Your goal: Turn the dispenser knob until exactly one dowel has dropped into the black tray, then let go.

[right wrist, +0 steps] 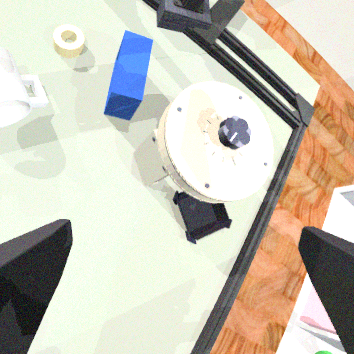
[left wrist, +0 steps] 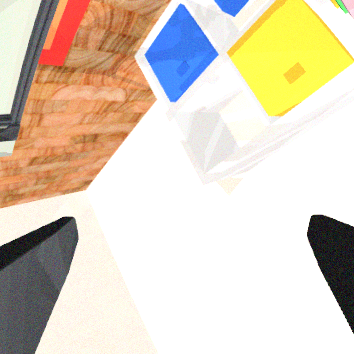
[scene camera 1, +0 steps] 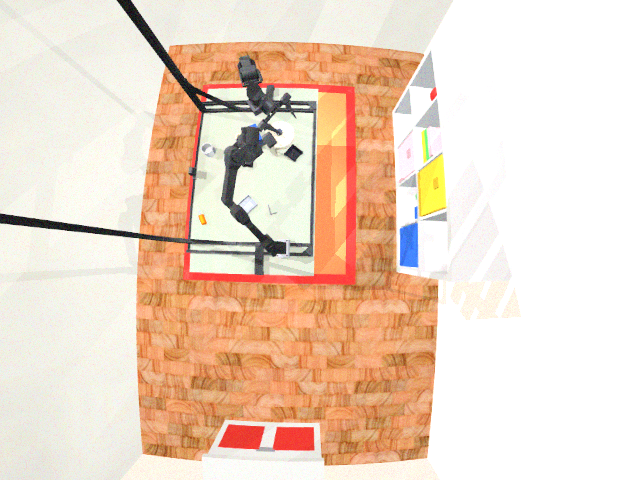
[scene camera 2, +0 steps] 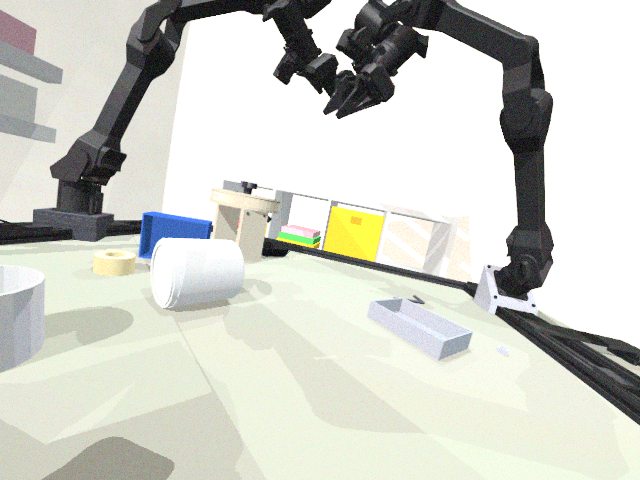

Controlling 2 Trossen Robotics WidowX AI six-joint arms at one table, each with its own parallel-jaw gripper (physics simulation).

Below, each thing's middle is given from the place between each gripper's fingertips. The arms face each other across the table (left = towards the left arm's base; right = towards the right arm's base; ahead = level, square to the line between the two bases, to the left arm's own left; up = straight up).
Scene:
Now: the dark knob [right wrist: 233,132] 280 mm below my left hand, 140 mm to the left of it and 50 mm behind it. Round my left hand: white mug [scene camera 2: 184,271]: 390 mm below, 350 mm behind, 120 mm to the left; blue box [scene camera 2: 155,225]: 390 mm below, 230 mm to the left, 200 mm behind; grey tray [scene camera 2: 435,335]: 420 mm below, 340 mm behind, 190 mm to the right.
Right now the dark knob is 180 mm below my right hand, 160 mm to the left of it and 90 mm ahead of it. From my right hand the other things lie so: white mug (300 mm below, 200 mm behind, 130 mm to the left); blue box (290 mm below, 240 mm to the left, 50 mm behind); grey tray (320 mm below, 190 mm behind, 180 mm to the right).

